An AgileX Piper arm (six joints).
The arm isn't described. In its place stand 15 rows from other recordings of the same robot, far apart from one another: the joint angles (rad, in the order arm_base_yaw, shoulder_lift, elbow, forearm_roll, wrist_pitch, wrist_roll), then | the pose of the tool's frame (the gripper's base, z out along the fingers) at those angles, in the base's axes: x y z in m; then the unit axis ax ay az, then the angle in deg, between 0 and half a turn.
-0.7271 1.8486 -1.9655 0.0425 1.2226 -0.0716 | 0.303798, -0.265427, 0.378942, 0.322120, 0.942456, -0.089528, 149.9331
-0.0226 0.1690 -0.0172 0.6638 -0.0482 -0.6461 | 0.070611, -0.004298, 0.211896, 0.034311, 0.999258, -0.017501, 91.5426
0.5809 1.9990 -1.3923 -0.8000 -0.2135 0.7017 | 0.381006, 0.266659, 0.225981, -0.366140, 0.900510, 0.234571, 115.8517
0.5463 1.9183 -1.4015 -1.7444 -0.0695 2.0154 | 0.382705, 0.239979, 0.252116, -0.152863, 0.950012, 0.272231, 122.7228
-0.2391 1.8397 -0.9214 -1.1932 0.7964 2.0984 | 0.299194, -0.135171, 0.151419, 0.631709, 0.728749, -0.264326, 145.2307
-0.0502 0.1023 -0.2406 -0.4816 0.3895 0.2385 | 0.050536, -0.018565, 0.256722, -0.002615, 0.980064, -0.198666, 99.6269
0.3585 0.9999 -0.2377 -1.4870 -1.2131 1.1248 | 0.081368, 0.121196, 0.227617, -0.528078, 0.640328, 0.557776, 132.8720
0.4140 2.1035 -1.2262 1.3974 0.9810 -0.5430 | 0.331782, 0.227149, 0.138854, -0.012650, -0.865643, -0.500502, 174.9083
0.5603 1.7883 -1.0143 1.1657 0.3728 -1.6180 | 0.291933, 0.219110, 0.184586, -0.543054, 0.819246, 0.184197, 139.5760
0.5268 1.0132 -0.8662 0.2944 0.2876 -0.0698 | 0.186909, 0.117376, 0.360147, -0.177453, 0.942543, 0.283059, 116.3570
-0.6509 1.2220 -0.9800 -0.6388 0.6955 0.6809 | 0.179990, -0.180786, 0.327632, 0.454095, 0.844118, -0.285064, 140.3996
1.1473 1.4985 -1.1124 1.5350 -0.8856 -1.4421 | 0.195699, 0.262792, 0.340078, -0.185373, 0.981358, 0.050727, 99.3727
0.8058 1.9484 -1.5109 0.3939 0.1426 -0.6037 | 0.317472, 0.337864, 0.263738, -0.492167, 0.847514, 0.198725, 121.5409
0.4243 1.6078 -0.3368 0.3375 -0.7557 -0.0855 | 0.230470, 0.081437, 0.140765, -0.058186, 0.995832, 0.070231, 115.9017
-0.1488 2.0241 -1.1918 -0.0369 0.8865 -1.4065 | 0.347831, -0.054773, 0.115312, 0.597917, -0.801477, -0.011398, 176.3976
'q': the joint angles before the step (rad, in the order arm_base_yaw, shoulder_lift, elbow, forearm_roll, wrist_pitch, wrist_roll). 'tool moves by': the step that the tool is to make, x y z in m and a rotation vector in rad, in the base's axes. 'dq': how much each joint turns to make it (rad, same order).
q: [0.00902, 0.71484, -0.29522, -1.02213, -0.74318, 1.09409]
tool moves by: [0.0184, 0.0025, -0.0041, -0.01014, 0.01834, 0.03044]
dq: [0.00045, 0.11948, -0.02362, 0.03326, -0.06190, -0.07501]
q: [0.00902, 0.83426, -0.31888, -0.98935, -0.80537, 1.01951]
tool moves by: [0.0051, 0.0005, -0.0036, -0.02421, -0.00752, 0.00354]
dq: [0.00059, 0.03566, -0.00009, 0.01458, -0.01732, -0.05500]
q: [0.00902, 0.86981, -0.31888, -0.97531, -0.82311, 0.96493]
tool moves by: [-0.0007, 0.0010, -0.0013, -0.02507, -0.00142, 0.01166]
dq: [0.00050, -0.00022, 0.00003, -0.02603, 0.00048, -0.00206]
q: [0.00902, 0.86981, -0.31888, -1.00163, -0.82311, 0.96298]
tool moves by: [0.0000, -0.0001, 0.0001, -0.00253, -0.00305, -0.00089]
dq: [-0.00059, -0.00027, -0.00002, 0.00069, -0.00029, -0.00418]
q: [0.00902, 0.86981, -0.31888, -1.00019, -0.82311, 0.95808]
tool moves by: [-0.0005, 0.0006, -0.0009, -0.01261, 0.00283, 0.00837]
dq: [-0.00053, -0.00023, -0.00001, -0.01888, -0.00028, 0.00536]
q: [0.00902, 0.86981, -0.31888, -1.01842, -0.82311, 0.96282]
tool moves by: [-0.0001, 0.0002, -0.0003, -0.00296, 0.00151, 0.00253]
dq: [0.00014, 0.00028, 0.00000, -0.00510, -0.00004, 0.00205]
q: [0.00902, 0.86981, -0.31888, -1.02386, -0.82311, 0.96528]
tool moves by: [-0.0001, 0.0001, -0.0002, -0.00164, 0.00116, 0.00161]
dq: [-0.00023, -0.00001, 0.00011, -0.00357, -0.00022, 0.00190]
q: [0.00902, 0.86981, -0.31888, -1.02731, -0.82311, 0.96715]
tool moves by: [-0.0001, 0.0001, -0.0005, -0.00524, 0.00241, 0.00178]
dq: [-0.00050, 0.00004, 0.00011, -0.00739, 0.00145, 0.00250]
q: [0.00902, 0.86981, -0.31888, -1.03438, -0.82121, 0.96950]
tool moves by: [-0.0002, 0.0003, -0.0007, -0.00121, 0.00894, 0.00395]
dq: [0.00025, 0.00005, 0.00000, -0.01115, 0.00209, 0.01244]
